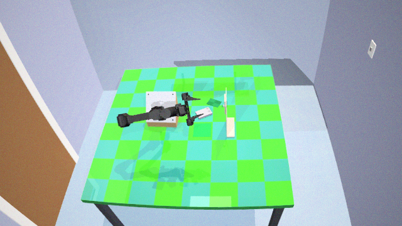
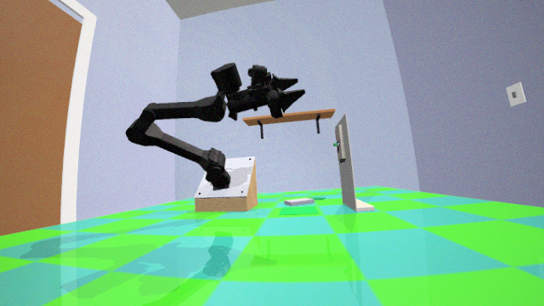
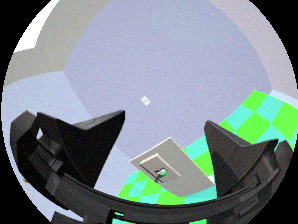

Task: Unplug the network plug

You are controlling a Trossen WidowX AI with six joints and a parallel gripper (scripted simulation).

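Now: gripper tip 13 cm short of the grey network plug, 15 cm to the right of it and 15 cm above it. Round my gripper tip: upright white panel 15 cm ahead, 15 cm to the left, 23 cm below; then flat pale plate 1 cm behind, 29 cm to the left, 36 cm below; then marked dark-green square 3 cm behind, 14 cm to the left, 36 cm below.
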